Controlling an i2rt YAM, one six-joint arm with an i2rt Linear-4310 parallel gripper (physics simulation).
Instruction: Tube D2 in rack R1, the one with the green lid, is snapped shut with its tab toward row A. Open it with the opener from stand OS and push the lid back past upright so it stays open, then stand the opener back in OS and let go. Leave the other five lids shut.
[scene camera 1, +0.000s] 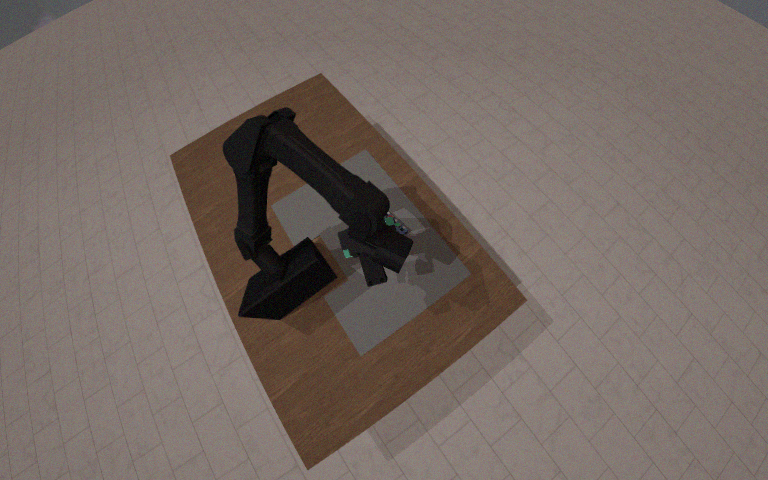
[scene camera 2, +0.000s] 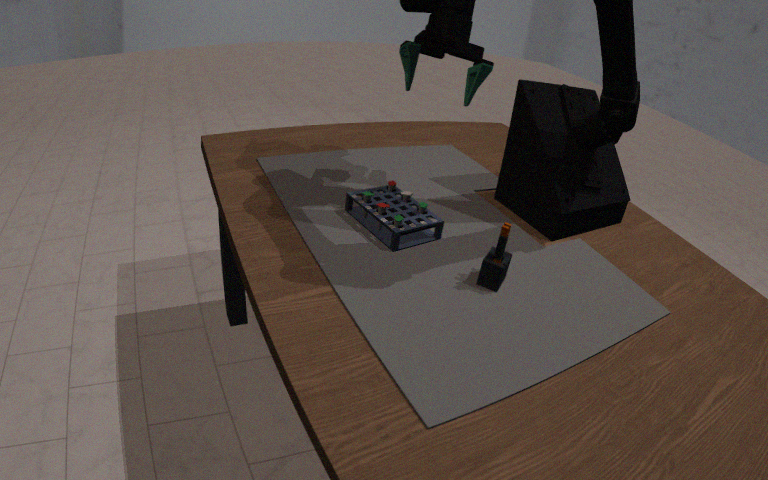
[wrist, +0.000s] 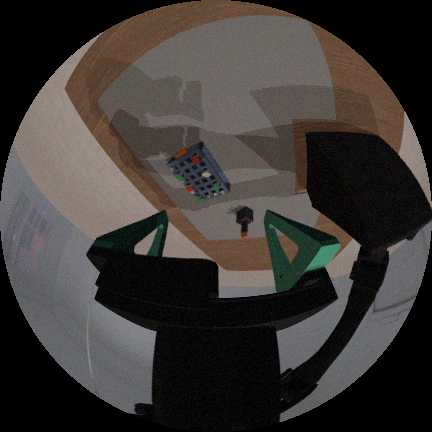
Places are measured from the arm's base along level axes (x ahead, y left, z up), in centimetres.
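Pixels of known places: gripper, between the fingertips: (scene camera 2: 437, 98) (wrist: 215, 215); arm's base, origin of its link: (scene camera 1: 277, 271) (scene camera 2: 580, 136) (wrist: 379, 212).
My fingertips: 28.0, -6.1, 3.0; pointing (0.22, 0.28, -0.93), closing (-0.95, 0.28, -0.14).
Ahead of a thing's pixels: the offset from my fingertips to its top centre, as dx, dy, dz. "pt": to the spot under its first point. Level surfaces: height alone.
Rack R1 {+8.2, +6.4, -13.9} (scene camera 2: 394, 241) (wrist: 216, 167) is a blue grid rack on the grey mat, mostly hidden by the arm in scene camera 1. It holds tubes with three green lids, two red and one white. The green lids (scene camera 2: 368, 194) (scene camera 2: 423, 206) (scene camera 2: 398, 217) look down on their tubes, but row labels and tabs are too small to read, so I cannot tell which is D2. Stand OS {+0.5, +23.2, -14.1} (scene camera 2: 493, 274) (wrist: 244, 215) is a small dark block beside the rack. The opener {+0.5, +23.2, -9.6} (scene camera 2: 501, 245) (wrist: 244, 228) stands upright in it, orange tip up. My gripper (scene camera 2: 437, 97) (wrist: 215, 215) is open and empty, high above the mat.
The grey mat {dz -18.1} (scene camera 1: 379, 322) (scene camera 2: 509, 339) (wrist: 270, 55) lies on the wooden table {dz -18.4} (scene camera 1: 305, 396) (scene camera 2: 679, 396). The black arm base (scene camera 1: 288, 283) (scene camera 2: 560, 186) (wrist: 360, 185) stands at the mat's edge, near the stand and rack. An orange strip {pt +9.3, +0.3, -15.7} (wrist: 181, 153) marks one end of the rack.
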